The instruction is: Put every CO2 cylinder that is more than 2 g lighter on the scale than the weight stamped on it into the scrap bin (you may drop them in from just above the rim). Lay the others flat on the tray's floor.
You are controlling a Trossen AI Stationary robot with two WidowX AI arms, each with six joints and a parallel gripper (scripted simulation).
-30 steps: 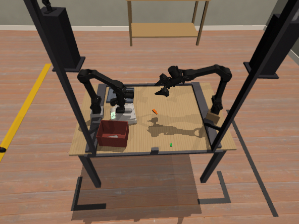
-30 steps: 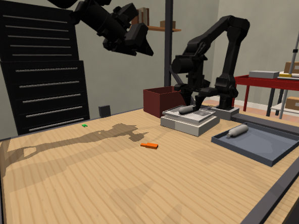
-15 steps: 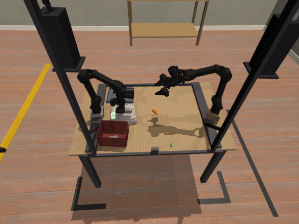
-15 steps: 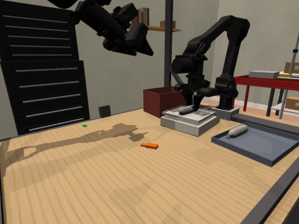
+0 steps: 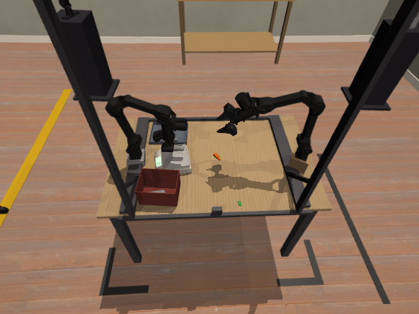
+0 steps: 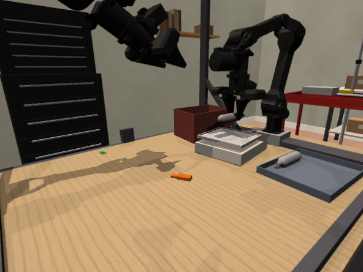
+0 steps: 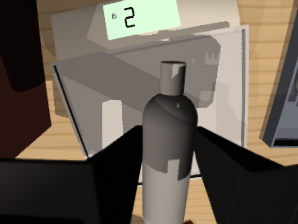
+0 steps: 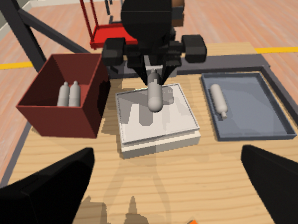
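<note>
Now: the red scrap bin 220 mm behind my left hand, 40 mm to the left of it and 130 mm below it. Round my left hand: grey tray 250 mm ahead, 50 mm to the left, 150 mm below; then small orange piece 50 mm ahead, 270 mm to the right, 160 mm below; then small green piece 260 mm behind, 390 mm to the right, 160 mm below.
</note>
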